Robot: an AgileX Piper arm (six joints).
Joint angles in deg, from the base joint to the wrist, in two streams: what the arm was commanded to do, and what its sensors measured. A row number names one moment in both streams.
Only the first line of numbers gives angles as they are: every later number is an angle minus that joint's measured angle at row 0.
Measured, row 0: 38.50 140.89 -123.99 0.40 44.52 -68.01
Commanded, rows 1 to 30: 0.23 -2.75 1.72 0.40 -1.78 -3.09; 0.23 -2.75 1.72 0.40 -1.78 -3.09; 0.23 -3.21 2.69 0.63 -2.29 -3.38; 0.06 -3.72 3.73 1.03 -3.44 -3.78; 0.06 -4.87 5.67 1.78 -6.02 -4.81; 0.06 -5.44 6.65 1.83 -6.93 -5.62; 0.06 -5.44 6.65 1.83 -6.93 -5.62; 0.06 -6.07 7.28 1.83 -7.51 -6.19; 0.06 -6.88 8.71 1.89 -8.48 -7.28; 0.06 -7.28 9.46 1.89 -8.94 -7.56; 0.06 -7.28 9.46 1.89 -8.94 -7.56; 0.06 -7.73 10.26 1.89 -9.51 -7.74; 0.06 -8.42 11.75 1.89 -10.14 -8.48; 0.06 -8.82 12.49 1.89 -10.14 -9.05; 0.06 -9.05 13.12 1.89 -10.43 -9.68; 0.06 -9.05 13.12 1.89 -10.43 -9.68; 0.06 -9.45 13.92 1.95 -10.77 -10.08; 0.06 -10.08 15.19 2.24 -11.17 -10.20; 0.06 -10.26 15.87 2.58 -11.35 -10.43; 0.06 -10.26 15.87 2.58 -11.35 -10.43; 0.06 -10.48 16.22 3.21 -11.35 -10.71; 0.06 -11.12 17.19 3.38 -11.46 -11.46; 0.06 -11.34 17.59 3.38 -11.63 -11.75; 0.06 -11.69 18.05 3.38 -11.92 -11.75; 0.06 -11.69 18.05 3.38 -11.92 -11.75; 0.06 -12.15 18.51 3.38 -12.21 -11.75; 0.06 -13.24 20.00 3.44 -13.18 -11.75; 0.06 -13.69 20.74 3.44 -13.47 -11.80; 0.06 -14.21 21.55 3.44 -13.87 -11.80; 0.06 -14.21 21.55 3.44 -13.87 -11.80
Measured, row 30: 0.00 -11.46 20.06 3.27 -10.72 -10.94
